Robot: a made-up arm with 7 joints. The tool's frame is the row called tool.
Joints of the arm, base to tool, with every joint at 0 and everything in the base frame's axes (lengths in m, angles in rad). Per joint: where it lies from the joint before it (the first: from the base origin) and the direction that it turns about. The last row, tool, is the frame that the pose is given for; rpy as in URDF.
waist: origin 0 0 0.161 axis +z
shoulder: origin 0 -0.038 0.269 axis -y
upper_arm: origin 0 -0.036 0.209 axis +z
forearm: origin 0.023 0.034 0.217 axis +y
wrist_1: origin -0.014 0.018 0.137 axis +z
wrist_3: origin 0 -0.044 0.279 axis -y
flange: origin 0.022 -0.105 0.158 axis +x
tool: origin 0 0 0 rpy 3.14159 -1.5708 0
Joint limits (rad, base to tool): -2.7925..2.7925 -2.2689..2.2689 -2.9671..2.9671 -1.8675..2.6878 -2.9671..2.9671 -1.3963..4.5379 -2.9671..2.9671
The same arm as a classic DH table. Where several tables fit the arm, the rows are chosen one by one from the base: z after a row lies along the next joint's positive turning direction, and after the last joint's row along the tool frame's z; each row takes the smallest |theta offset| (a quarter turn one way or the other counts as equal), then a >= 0, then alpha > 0; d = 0 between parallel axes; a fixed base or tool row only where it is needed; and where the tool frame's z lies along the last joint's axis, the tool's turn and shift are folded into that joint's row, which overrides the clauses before.
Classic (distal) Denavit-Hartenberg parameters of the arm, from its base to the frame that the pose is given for. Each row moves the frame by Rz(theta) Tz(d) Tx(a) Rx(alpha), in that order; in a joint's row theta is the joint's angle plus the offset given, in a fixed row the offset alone. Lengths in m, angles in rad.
waist: a 0, alpha 1.5708, d 0.43, theta offset 0
shoulder: a 0, alpha -1.5708, d 0.074, theta offset 0
upper_arm: a 0.023, alpha -1.5708, d 0.426, theta offset 0
forearm: a -0.014, alpha 1.5708, d 0.052, theta offset 0
wrist_1: a 0, alpha 1.5708, d 0.416, theta offset 0
wrist_3: a 0.158, alpha 1.5708, d 0.149, theta offset 1.5708
flange: a 0, alpha 0, d 0.022, theta offset 0
Joint limits (rad, base to tool): -2.7925..2.7925 -2.2689..2.2689 -2.9671..2.9671 -1.8675..2.6878 -2.9671..2.9671 -1.3963..4.5379 -2.9671..2.9671

